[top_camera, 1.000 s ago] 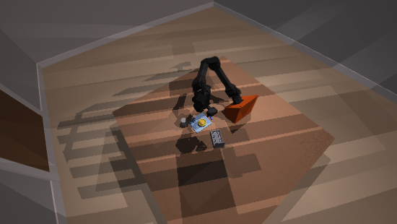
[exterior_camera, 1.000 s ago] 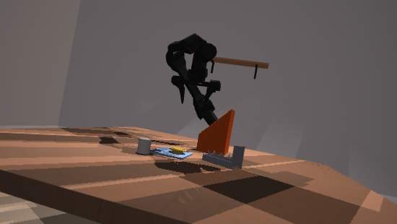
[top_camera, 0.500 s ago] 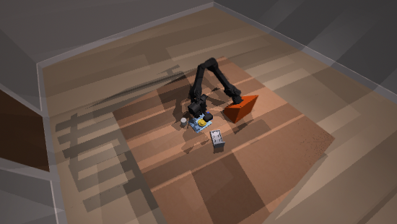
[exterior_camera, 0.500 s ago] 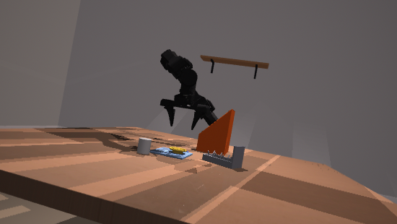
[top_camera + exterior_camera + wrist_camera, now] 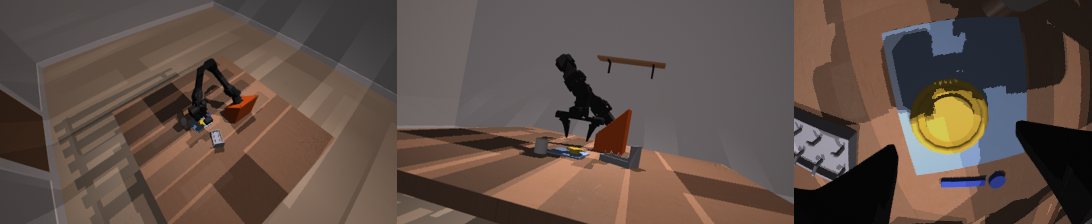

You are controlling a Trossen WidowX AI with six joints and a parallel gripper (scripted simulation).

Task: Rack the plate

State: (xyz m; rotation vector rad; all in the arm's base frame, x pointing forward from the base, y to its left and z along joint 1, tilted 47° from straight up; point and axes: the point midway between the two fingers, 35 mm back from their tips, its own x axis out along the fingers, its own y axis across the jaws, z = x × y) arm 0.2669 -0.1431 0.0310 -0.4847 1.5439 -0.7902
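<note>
My gripper tip is 4 cm above the yellow plate. Also, from my gripper tip: blue mat 1 cm ahead, 2 cm to the right, 5 cm below; then white cylinder 10 cm ahead, 10 cm to the right, 3 cm below; then blue spoon 10 cm behind, 1 cm to the right, 5 cm below.
</note>
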